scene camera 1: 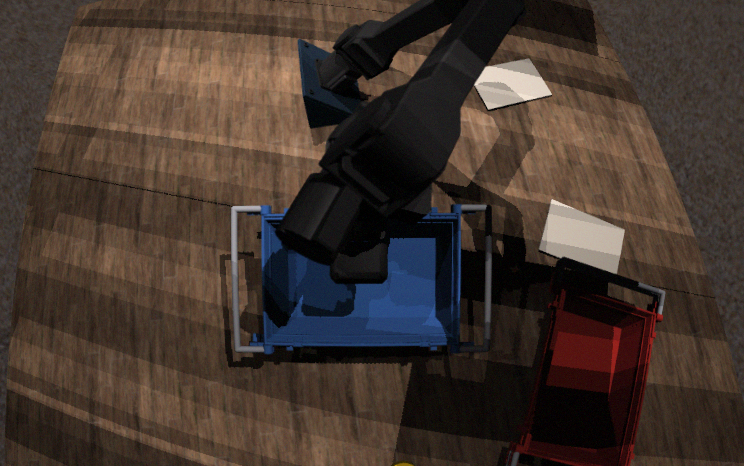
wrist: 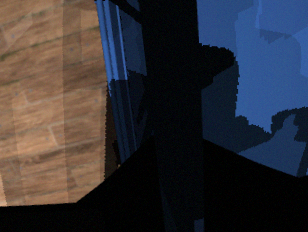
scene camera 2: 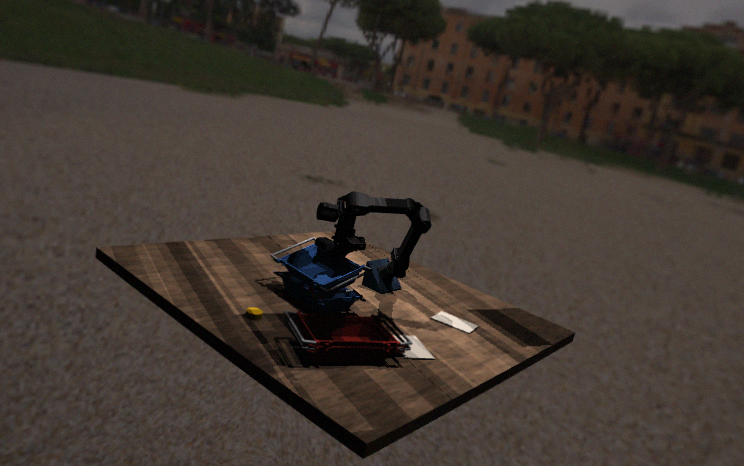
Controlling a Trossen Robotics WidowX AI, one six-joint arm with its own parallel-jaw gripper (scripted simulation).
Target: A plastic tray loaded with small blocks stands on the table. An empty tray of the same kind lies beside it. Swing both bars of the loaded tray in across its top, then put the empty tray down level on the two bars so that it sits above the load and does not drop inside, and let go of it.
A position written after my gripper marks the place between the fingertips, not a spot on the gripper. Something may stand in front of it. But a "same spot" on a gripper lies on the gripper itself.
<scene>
my gripper: scene camera 1 360, 229; wrist; scene camera 2
blue tray: scene camera 1 419, 304; wrist; scene camera 2
same spot on my gripper: (wrist: 234, 186) = (scene camera 2: 339, 255)
same spot on blue tray: (wrist: 228, 79) = (scene camera 2: 330, 276)
</scene>
